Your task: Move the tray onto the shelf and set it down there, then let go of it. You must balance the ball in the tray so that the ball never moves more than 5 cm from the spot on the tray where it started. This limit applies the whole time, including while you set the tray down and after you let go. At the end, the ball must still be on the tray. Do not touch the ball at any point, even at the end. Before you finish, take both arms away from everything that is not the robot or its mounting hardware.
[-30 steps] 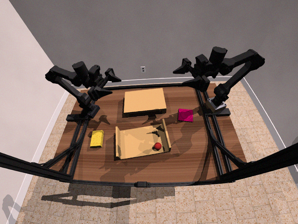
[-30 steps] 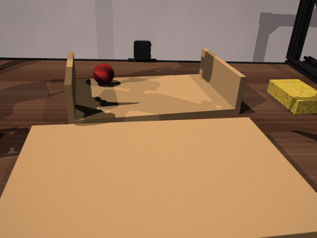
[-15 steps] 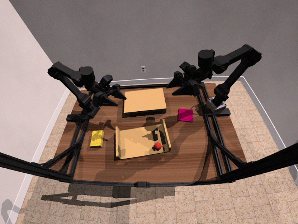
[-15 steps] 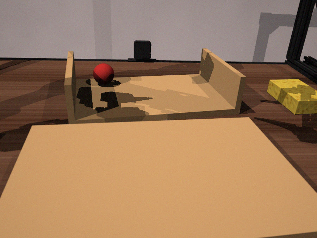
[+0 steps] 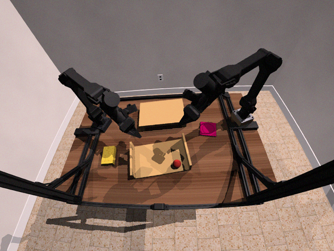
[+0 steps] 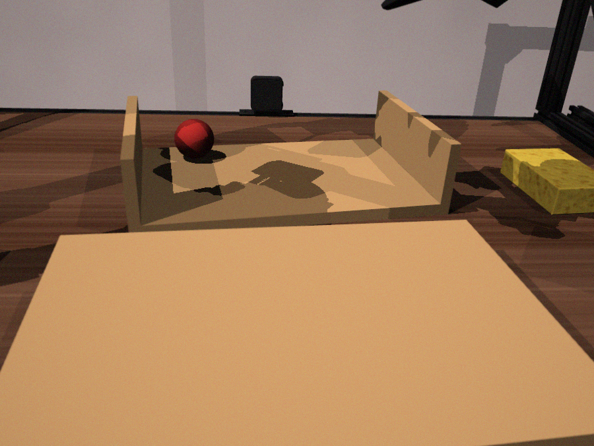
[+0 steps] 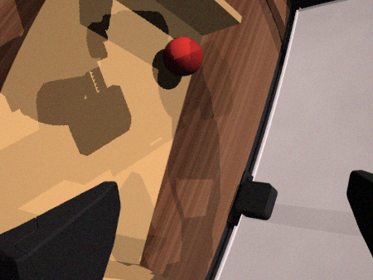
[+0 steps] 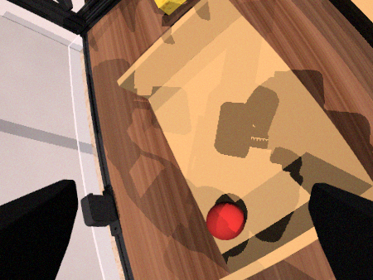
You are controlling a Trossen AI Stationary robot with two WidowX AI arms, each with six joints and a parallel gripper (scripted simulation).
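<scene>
Now: the red ball 240 mm below my right hand, 110 mm behind it and 50 mm to the left of it. The rest, counted from my right hand: tan tray (260 mm below, 140 mm to the left, 70 mm behind); then yellow sponge (450 mm to the left, 260 mm below, 60 mm behind); then magenta square object (280 mm below, 150 mm to the right, 120 mm ahead).
</scene>
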